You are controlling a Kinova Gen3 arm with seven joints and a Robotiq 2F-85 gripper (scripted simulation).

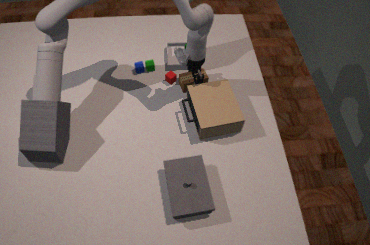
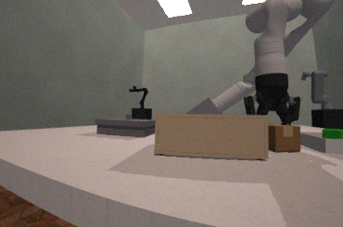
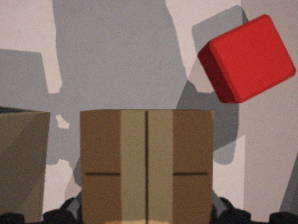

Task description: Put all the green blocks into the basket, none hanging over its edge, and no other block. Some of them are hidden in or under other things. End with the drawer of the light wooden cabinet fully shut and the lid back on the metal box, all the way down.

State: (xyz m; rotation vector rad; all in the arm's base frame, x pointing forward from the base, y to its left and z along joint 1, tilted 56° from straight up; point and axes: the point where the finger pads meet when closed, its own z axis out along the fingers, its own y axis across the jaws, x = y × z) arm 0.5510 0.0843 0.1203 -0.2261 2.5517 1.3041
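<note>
The cardboard box lies right at my hand. Also, from my hand: basket: 3 cm behind, 16 cm to the left, 2 cm below; light wooden cabinet: 5 cm ahead, 16 cm to the right; red block: 9 cm behind, 3 cm to the left, 2 cm below.
</note>
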